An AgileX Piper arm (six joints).
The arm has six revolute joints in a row. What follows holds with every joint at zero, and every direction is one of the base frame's. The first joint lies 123 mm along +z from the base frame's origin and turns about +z. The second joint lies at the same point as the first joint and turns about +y. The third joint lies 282.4 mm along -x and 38.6 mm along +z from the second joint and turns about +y. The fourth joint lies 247.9 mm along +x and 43.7 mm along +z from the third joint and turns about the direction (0.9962, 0, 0.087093). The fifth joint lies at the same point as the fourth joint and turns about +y. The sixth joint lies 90.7 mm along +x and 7.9 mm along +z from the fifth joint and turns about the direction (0.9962, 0, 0.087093). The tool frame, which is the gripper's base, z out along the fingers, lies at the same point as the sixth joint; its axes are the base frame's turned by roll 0, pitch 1.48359 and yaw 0 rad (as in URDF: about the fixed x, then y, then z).
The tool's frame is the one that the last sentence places.
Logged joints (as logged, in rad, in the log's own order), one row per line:
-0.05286 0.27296 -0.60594 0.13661 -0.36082 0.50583
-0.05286 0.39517 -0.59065 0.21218 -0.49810 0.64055
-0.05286 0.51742 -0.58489 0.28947 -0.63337 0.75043
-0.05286 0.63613 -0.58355 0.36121 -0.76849 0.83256
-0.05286 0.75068 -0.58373 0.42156 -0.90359 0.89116
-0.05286 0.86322 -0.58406 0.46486 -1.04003 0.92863
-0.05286 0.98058 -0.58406 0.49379 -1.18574 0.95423
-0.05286 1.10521 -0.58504 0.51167 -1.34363 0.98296
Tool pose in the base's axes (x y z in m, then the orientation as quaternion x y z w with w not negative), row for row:
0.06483 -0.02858 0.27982 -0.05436 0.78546 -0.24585 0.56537
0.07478 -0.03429 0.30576 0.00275 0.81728 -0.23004 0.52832
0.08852 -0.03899 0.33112 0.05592 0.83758 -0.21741 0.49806
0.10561 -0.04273 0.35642 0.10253 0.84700 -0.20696 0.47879
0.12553 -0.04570 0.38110 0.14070 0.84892 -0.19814 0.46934
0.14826 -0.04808 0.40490 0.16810 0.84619 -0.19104 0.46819
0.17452 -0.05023 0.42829 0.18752 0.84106 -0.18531 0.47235
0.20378 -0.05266 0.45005 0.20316 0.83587 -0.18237 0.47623
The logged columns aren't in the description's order. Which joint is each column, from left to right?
Columns, left to right: joint 1, joint 2, joint 4, joint 6, joint 3, joint 5.
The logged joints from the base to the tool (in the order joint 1, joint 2, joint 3, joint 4, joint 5, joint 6), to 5 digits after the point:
-0.05286 0.27296 -0.36082 -0.60594 0.50583 0.13661
-0.05286 0.39517 -0.49810 -0.59065 0.64055 0.21218
-0.05286 0.51742 -0.63337 -0.58489 0.75043 0.28947
-0.05286 0.63613 -0.76849 -0.58355 0.83256 0.36121
-0.05286 0.75068 -0.90359 -0.58373 0.89116 0.42156
-0.05286 0.86322 -1.04003 -0.58406 0.92863 0.46486
-0.05286 0.98058 -1.18574 -0.58406 0.95423 0.49379
-0.05286 1.10521 -1.34363 -0.58504 0.98296 0.51167

